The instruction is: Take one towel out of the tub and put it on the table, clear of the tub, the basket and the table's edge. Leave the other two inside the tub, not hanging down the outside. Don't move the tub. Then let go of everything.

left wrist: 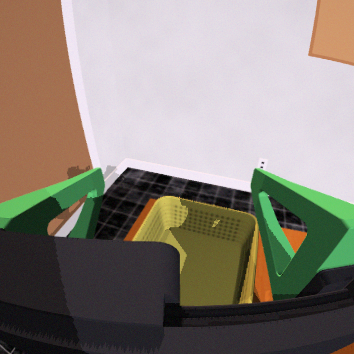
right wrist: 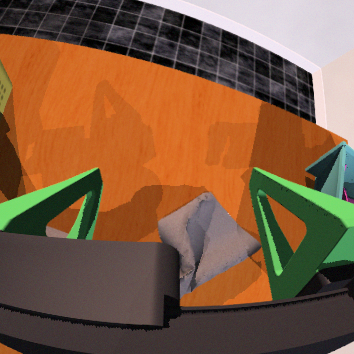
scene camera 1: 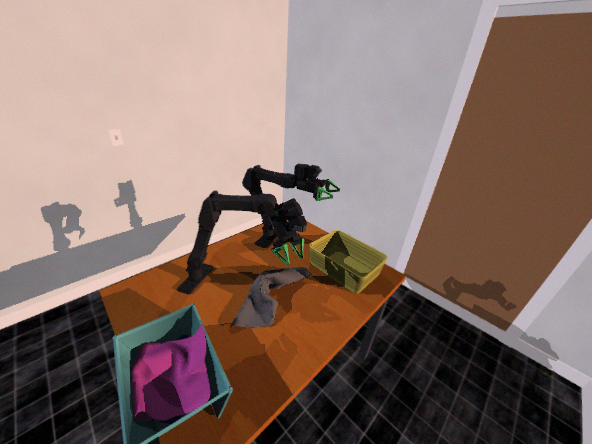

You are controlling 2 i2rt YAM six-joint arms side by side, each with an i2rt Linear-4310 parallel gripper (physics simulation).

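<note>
The grey towel [scene camera 1: 257, 307] [right wrist: 220, 245] lies crumpled on the table between tub and basket. Its far end is close to the basket; the gap is hard to judge. In the right wrist view, the gripper body hides part of it. Magenta and pink cloth [scene camera 1: 192, 370] lies inside the teal tub [scene camera 1: 212, 360] [right wrist: 331, 175]; I cannot separate the towels clearly, and none hangs outside on the visible sides. My right gripper [scene camera 1: 294, 259] [right wrist: 175, 175] is open and empty above the grey towel's far part. My left gripper [scene camera 1: 335, 193] [left wrist: 177, 175] is open and empty, high near the basket.
The yellow basket [scene camera 1: 340, 275] [left wrist: 250, 260] [right wrist: 4, 90] stands empty at the table's right end in the scene view. The tub stands at the near left end. The table's [scene camera 1: 300, 345] long edge runs along the lower right, beside the dark tiled floor [scene camera 1: 400, 370].
</note>
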